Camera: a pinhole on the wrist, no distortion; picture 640 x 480 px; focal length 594.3 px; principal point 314.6 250.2 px. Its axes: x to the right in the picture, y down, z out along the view. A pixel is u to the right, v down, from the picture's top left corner.
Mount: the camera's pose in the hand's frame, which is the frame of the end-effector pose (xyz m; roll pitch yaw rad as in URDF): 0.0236 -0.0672 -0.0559 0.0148 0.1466 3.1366
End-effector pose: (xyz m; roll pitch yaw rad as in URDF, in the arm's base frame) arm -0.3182 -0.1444 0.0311 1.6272 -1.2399 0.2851
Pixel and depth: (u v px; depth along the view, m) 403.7 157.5 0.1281
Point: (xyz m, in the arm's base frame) -0.2599 -0.1951 0.0020
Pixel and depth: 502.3 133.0 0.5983
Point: -0.2822 -0.6645 -0.1947
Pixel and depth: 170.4 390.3 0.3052
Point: -0.0965 -0.3398 0.0316
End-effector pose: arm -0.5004 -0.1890 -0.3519 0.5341 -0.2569 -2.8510
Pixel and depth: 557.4 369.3 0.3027
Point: -0.3986 0.0718 -0.2602
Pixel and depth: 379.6 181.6 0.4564
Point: -0.3931 0.0554 -0.0562
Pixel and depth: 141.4 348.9 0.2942
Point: -0.5864 0.0178 -0.1837
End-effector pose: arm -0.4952 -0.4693 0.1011 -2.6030 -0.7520 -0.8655
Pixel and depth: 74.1 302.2 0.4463
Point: -0.0698 -0.5099 -0.0265
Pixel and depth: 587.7 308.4 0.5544
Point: -0.2428 -0.2571 -0.3546
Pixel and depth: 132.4 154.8 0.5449
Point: -0.0649 -0.6111 -0.1516
